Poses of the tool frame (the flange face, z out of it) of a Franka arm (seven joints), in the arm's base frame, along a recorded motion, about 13 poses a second.
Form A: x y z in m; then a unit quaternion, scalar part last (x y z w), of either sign.
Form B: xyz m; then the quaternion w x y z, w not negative. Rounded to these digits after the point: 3 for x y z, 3 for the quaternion.
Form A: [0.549 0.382 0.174 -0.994 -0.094 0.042 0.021]
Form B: [0.549 0.382 0.174 0.021 -0.994 -0.094 0.042]
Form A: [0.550 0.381 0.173 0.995 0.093 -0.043 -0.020]
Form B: [0.550 0.381 0.173 0.020 -0.995 -0.093 0.043]
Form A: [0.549 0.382 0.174 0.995 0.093 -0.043 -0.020]
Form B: [0.549 0.382 0.174 0.020 -0.995 -0.093 0.043]
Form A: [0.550 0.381 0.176 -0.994 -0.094 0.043 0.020]
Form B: [0.550 0.381 0.176 0.020 -0.994 -0.094 0.043]
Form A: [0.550 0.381 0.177 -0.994 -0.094 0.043 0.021]
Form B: [0.550 0.381 0.177 0.021 -0.994 -0.094 0.043]
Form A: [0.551 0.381 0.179 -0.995 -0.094 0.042 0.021]
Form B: [0.551 0.381 0.179 0.021 -0.995 -0.094 0.042]
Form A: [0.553 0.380 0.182 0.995 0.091 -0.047 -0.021]
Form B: [0.553 0.380 0.182 0.021 -0.995 -0.091 0.047]
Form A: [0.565 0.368 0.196 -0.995 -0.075 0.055 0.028]
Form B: [0.565 0.368 0.196 0.028 -0.995 -0.075 0.055]
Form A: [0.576 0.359 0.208 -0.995 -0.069 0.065 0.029]
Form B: [0.576 0.359 0.208 0.029 -0.995 -0.069 0.065]
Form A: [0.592 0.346 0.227 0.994 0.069 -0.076 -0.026]
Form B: [0.592 0.346 0.227 0.026 -0.994 -0.069 0.076]
